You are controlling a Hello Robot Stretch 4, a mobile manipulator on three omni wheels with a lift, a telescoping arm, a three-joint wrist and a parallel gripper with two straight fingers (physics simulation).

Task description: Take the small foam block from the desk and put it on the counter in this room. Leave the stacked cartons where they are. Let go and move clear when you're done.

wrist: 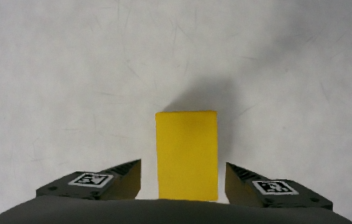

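Note:
The yellow foam block lies on a pale grey, scratched surface in the lower middle of the wrist view. Its long sides run up and down the view, in line with the fingers. My gripper is open, with one finger to the left and one to the right of the block's lower part. A gap shows between the block and each finger. The block's near end meets the dark gripper body at the bottom edge of the view, so anything beyond that is hidden. The counter and the stacked cartons do not show in this view.
The pale surface spreads around the block, with faint scratches. The block's soft shadow falls above and to the right of it, and a wider dim shadow lies toward the upper right.

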